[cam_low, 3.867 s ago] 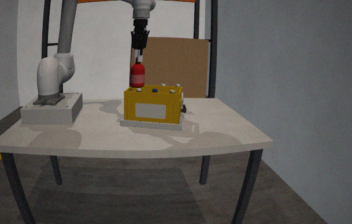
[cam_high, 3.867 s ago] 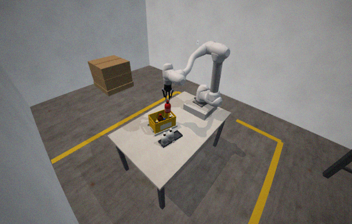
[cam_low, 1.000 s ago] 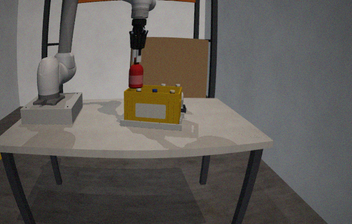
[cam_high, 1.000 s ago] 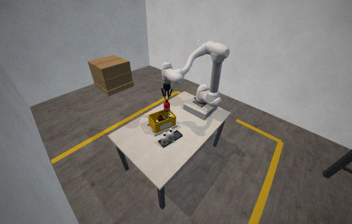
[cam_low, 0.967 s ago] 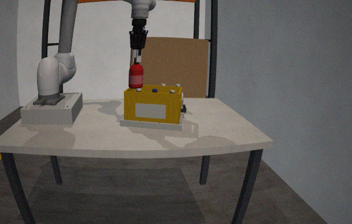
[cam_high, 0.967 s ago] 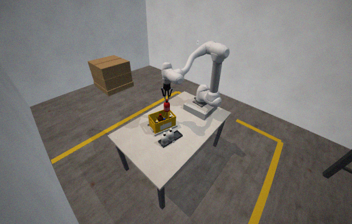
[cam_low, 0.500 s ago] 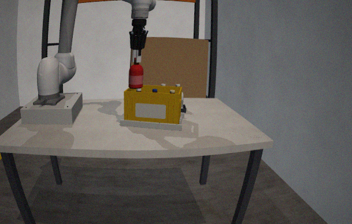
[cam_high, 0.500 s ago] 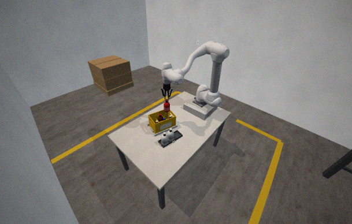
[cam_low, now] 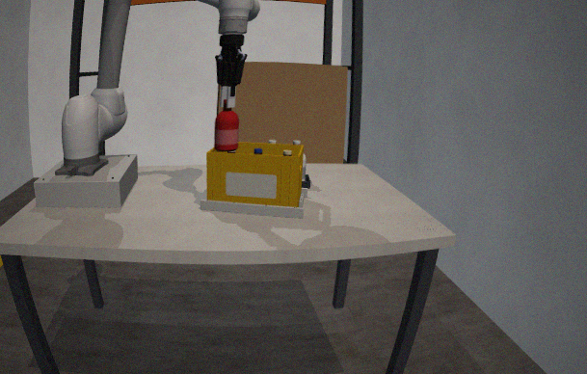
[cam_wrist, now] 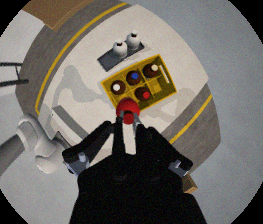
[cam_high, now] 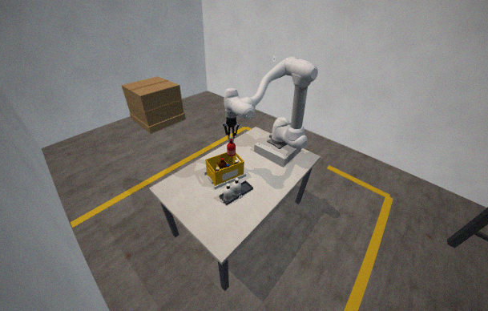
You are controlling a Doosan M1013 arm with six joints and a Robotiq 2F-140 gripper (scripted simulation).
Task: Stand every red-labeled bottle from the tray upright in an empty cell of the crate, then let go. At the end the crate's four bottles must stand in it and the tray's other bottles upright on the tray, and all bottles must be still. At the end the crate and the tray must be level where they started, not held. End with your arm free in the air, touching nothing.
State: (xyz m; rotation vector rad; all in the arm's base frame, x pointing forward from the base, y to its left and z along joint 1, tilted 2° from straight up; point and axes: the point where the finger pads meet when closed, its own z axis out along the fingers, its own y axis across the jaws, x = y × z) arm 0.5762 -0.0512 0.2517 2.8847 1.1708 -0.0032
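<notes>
Right now the red-labeled bottle is 90 mm below my hand. The rest, counted from my hand: crate: 260 mm below, 90 mm ahead, 30 mm to the left.
</notes>
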